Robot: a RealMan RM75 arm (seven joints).
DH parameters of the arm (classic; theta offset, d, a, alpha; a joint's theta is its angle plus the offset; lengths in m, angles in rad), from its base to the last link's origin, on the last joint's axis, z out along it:
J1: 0 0.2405 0 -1.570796
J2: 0 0 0 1.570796
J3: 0 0.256 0 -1.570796
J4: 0 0 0 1.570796
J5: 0 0.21 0 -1.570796
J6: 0 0 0 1.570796
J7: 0 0.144 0 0
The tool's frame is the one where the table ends.
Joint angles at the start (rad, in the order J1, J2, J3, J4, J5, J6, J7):
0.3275 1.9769 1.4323 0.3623 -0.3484 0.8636 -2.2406
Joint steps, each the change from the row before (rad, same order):
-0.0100 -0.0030 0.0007 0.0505 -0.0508 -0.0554 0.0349
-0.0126 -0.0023 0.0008 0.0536 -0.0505 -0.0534 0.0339
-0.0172 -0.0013 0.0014 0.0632 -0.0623 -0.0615 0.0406
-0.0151 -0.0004 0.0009 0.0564 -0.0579 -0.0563 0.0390
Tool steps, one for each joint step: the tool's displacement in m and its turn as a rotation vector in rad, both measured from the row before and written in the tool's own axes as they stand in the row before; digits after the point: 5 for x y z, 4 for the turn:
-0.00105 0.00131 0.00348 0.0008 0.0294 -0.0101
-0.00176 0.00141 0.00275 0.0031 0.0242 -0.0126
-0.00189 0.00155 0.00219 0.0077 0.0264 -0.0168
-0.00216 0.00113 0.00166 0.0114 0.0219 -0.0162

